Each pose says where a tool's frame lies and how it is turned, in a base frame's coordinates. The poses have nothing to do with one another.
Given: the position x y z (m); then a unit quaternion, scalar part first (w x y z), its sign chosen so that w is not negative.
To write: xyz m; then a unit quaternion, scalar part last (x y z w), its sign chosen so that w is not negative. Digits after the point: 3 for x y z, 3 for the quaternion.
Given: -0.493 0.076 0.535 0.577 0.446 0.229 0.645
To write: -0.493 0.076 0.535 0.446 0.229 0.645 0.577
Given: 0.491 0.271 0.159 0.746 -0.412 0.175 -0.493
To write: 0.491 0.271 0.159 -0.412 0.175 -0.493 0.746
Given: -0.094 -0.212 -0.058 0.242 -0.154 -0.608 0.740
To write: -0.094 -0.212 -0.058 -0.154 -0.608 0.740 0.242
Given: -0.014 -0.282 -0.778 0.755 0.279 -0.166 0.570
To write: -0.014 -0.282 -0.778 0.279 -0.166 0.570 0.755
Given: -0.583 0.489 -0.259 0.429 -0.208 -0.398 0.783
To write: -0.583 0.489 -0.259 -0.208 -0.398 0.783 0.429
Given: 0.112 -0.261 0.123 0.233 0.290 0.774 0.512
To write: 0.112 -0.261 0.123 0.290 0.774 0.512 0.233
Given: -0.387 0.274 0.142 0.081 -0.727 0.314 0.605
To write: -0.387 0.274 0.142 -0.727 0.314 0.605 0.081
